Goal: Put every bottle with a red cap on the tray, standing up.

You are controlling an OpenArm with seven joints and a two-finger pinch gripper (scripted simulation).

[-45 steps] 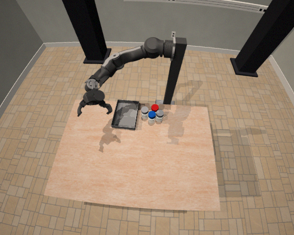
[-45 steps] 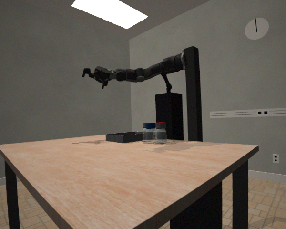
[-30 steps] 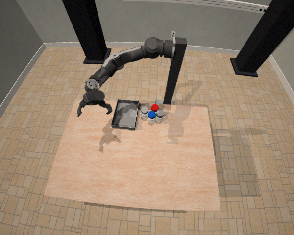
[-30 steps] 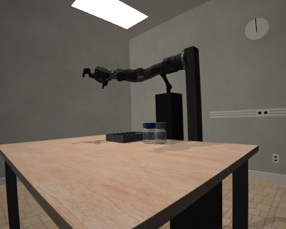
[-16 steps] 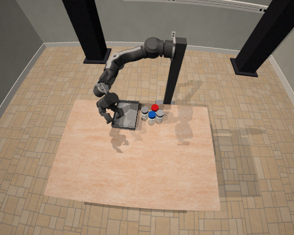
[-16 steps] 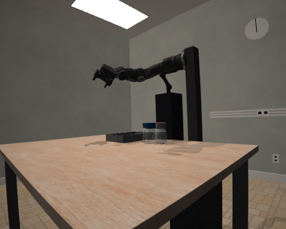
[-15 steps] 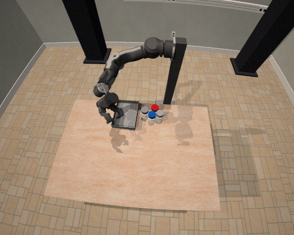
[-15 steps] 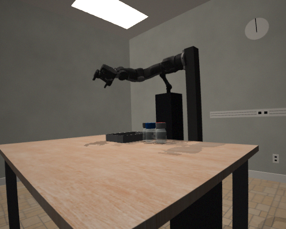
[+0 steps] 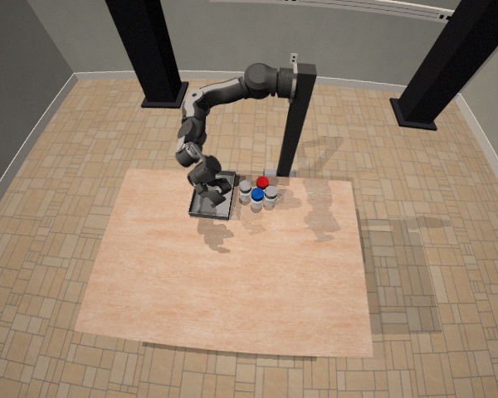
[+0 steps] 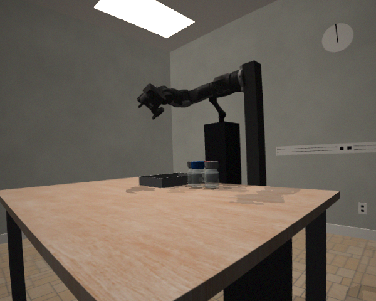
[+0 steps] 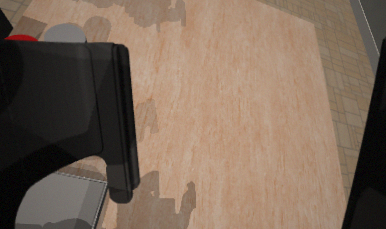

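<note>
Right now the red-capped bottle is 200 mm behind my hand, 130 mm to the left of it and 270 mm below it. Round my hand: blue-capped bottle (150 mm behind, 110 mm to the left, 270 mm below); dark grey tray (170 mm behind, 90 mm to the right, 310 mm below).
</note>
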